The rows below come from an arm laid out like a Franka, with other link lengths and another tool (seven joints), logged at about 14 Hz.
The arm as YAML. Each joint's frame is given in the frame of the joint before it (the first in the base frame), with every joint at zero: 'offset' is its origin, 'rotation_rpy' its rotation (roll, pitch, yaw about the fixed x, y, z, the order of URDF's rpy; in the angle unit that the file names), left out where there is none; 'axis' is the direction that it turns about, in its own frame. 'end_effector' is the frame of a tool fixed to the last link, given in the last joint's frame.
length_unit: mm
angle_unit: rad
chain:
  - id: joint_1
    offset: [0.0, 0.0, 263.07]
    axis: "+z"
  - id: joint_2
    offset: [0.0, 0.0, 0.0]
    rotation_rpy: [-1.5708, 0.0, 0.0]
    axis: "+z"
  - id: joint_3
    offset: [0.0, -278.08, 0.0]
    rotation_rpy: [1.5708, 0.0, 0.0]
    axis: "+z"
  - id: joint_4
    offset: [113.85, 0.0, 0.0]
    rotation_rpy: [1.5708, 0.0, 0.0]
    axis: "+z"
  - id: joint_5
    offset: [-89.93, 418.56, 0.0]
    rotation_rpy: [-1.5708, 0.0, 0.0]
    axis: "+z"
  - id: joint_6
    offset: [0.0, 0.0, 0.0]
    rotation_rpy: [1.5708, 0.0, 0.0]
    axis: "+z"
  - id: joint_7
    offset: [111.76, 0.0, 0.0]
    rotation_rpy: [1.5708, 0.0, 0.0]
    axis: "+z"
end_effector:
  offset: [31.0, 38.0, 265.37]
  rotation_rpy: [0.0, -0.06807, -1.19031]
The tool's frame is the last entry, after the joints.
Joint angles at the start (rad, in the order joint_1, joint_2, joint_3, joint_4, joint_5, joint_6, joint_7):
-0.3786, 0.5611, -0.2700, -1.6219, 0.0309, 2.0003, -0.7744
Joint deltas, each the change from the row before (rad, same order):
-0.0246, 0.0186, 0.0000, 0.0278, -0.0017, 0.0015, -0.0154
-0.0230, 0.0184, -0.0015, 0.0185, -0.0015, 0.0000, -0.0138
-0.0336, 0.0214, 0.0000, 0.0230, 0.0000, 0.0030, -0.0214
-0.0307, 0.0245, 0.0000, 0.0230, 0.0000, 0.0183, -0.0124
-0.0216, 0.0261, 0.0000, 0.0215, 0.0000, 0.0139, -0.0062
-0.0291, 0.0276, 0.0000, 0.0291, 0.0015, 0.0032, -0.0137
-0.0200, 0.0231, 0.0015, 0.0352, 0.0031, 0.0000, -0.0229
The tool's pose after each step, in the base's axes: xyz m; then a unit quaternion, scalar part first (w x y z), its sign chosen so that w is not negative. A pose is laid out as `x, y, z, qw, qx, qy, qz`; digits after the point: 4 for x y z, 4 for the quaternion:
0.5913, -0.4801, -0.0034, 0.0374, -0.7820, -0.6133, 0.1050
0.5826, -0.4960, -0.0073, 0.0379, -0.7840, -0.6103, 0.1070
0.5708, -0.5175, -0.0112, 0.0371, -0.7867, -0.6067, 0.1073
0.5622, -0.5396, -0.0155, 0.0300, -0.7912, -0.6013, 0.1073
0.5555, -0.5553, -0.0223, 0.0258, -0.7945, -0.5969, 0.1088
0.5448, -0.5739, -0.0279, 0.0246, -0.7979, -0.5922, 0.1098
0.5428, -0.5875, -0.0278, 0.0200, -0.7959, -0.5953, 0.1085

